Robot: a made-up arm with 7 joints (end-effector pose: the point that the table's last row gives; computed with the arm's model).
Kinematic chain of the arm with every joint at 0, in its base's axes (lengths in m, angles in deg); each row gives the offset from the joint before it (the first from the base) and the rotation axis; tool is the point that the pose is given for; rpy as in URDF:
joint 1: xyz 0 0 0.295 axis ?
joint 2: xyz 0 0 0 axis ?
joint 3: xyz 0 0 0.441 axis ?
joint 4: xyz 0.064 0 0 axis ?
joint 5: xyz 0.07 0 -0.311 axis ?
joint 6: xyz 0 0 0 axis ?
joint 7: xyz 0.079 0 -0.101 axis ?
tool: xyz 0 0 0 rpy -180 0 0
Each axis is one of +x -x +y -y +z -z.
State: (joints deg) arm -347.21 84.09 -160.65 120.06 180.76 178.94 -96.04
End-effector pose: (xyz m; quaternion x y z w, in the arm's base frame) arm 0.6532 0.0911 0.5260 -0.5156 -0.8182 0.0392 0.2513
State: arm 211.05 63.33 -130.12 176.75 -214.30 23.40 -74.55
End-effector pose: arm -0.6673 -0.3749 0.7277 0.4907 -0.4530 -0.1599 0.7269
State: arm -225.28 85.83 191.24 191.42 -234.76 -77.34 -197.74
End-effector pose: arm -0.5483 0.4246 0.3737 -0.2360 -0.3260 0.7802 0.4788
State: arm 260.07 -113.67 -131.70 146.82 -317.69 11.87 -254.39
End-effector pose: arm -0.0005 0.7318 -0.1999 -0.5970 0.6678 0.4434 0.0330
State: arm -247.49 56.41 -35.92 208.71 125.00 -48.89 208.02
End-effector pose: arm -0.1703 0.5016 0.8032 -0.2872 -0.2666 -0.8559 0.3374
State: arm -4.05 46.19 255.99 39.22 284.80 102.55 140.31
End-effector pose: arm -0.0185 -0.2895 0.5571 -0.2716 -0.3479 -0.1552 0.8838
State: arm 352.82 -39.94 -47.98 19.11 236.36 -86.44 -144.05
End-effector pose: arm -0.0190 -0.0527 0.5709 -0.4524 0.5449 0.2580 0.6571
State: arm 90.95 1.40 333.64 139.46 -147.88 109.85 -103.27
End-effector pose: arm 0.1271 0.1372 1.1123 0.5623 0.2056 -0.1975 0.7763
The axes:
joint 1: +z
joint 2: +y
joint 3: +z
joint 4: -y
joint 5: -z
joint 6: +y
joint 7: -z

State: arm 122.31 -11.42 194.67 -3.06 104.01 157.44 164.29
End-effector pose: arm 0.2006 -0.0511 0.4566 -0.2321 0.0297 -0.9571 0.1707
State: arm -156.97 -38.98 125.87 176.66 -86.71 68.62 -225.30
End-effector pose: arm 0.4947 0.1491 0.9928 -0.0317 -0.3682 0.9292 0.0043
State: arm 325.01 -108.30 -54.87 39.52 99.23 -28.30 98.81
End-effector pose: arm -0.3709 -0.1554 0.3266 0.6543 0.0476 0.0987 0.7482
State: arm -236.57 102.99 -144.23 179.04 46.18 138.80 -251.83
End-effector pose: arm -0.2892 0.6632 0.1477 -0.5899 0.1632 -0.7907 0.0090
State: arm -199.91 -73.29 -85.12 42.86 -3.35 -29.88 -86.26
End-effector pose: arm 0.4147 0.3224 0.4260 -0.4257 -0.5557 -0.5778 0.4197
